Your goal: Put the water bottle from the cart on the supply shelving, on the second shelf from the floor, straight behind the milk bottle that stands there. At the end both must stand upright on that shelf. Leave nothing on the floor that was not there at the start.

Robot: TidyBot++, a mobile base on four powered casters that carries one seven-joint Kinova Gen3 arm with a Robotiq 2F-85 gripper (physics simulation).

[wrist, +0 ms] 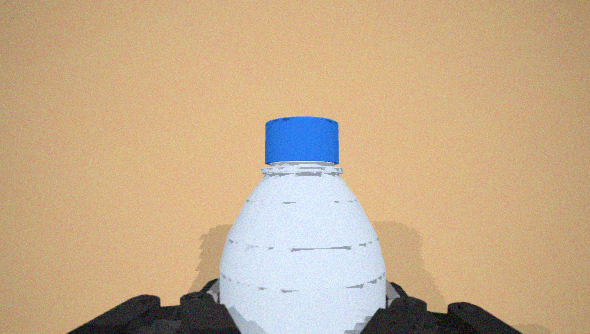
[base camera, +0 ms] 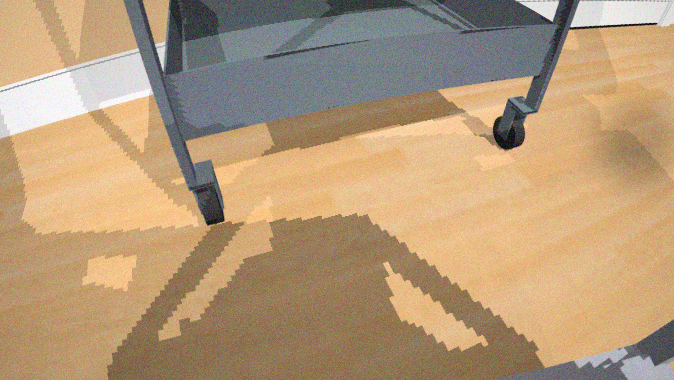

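Places are measured from the arm's base along level axes (x up, y ahead, z left), in centimetres.
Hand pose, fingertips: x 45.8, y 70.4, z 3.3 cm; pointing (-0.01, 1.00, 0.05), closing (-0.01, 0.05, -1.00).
After its pixels a point has its place.
The water bottle [wrist: 303,220] @(x 50.2, y 64.6, z 2.9 cm), white with a blue cap, stands upright in the wrist view; its lower part is cut off by the frame's bottom edge. My gripper [wrist: 303,290] @(x 45.8, y 70.4, z 3.3 cm) is shut on it, one black finger on each side of its body. The lower part of the grey cart [base camera: 350,75] @(x -23.2, y 41.9, z -4.9 cm) shows in the base camera view, with its lower tray, legs and two casters; its top does not show. Whether the bottle's base touches the cart is hidden. The supply shelving and the milk bottle do not show in either view.
A plain tan wall [wrist: 125,125] @(x 55.1, y 74.0, z 16.0 cm) stands behind the bottle, with the shadows of bottle and fingers on it. A white baseboard [base camera: 110,85] @(x -35.7, y 67.7, z 34.1 cm) runs behind the cart. The wooden floor [base camera: 425,200] @(x -39.7, y 39.7, z -14.5 cm) carries broad shadows. A grey surface shows at the bottom right of the base camera view.
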